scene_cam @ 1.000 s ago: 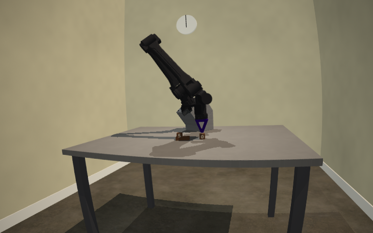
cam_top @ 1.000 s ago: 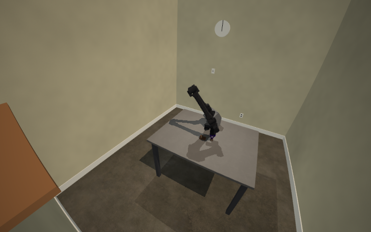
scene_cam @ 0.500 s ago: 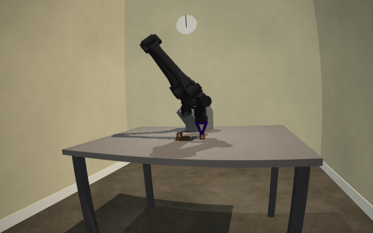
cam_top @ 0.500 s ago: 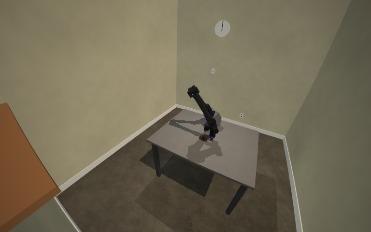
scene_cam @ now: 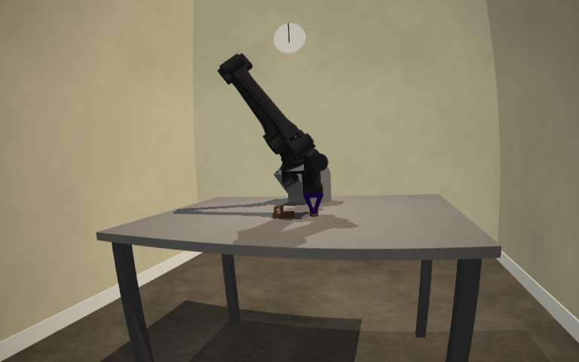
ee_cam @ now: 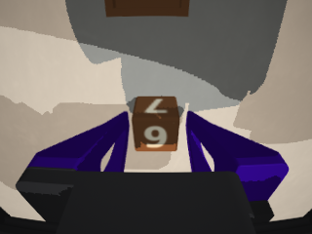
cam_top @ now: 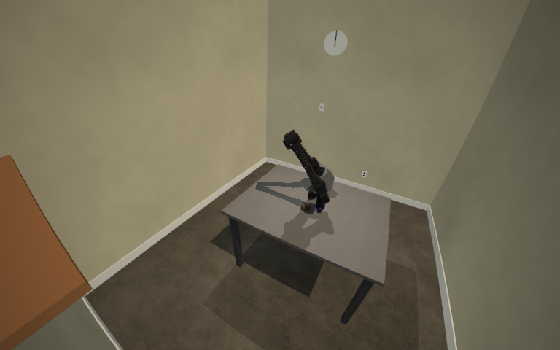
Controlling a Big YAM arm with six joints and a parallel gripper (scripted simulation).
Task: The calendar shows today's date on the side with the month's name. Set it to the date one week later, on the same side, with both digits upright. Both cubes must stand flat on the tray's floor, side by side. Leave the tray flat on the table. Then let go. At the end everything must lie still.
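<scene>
The brown tray is 10 cm to the right of my hand, 3 cm ahead of it and 1 cm below it.
</scene>
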